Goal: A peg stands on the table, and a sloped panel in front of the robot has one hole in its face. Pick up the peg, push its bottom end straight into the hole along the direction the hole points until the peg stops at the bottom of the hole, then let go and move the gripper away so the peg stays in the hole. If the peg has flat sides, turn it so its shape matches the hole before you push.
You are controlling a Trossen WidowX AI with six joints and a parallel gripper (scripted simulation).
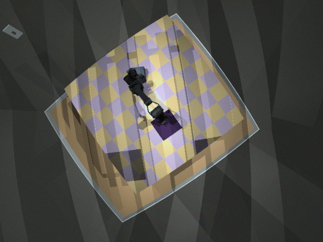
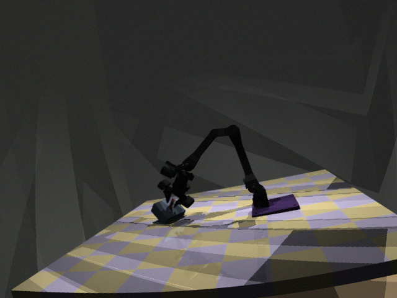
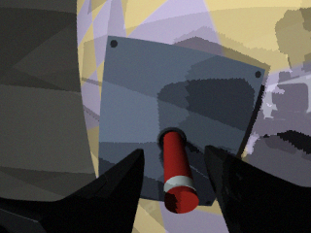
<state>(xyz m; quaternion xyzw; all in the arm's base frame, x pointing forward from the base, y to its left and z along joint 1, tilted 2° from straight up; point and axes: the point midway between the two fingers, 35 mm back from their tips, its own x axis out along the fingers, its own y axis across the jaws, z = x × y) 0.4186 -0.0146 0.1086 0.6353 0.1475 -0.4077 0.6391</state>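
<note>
My gripper tip is 1 cm past the red round peg and 1 cm below it. From my gripper tip the other things lie so: sloped panel (3 cm ahead, 2 cm to the right, 3 cm below).
</note>
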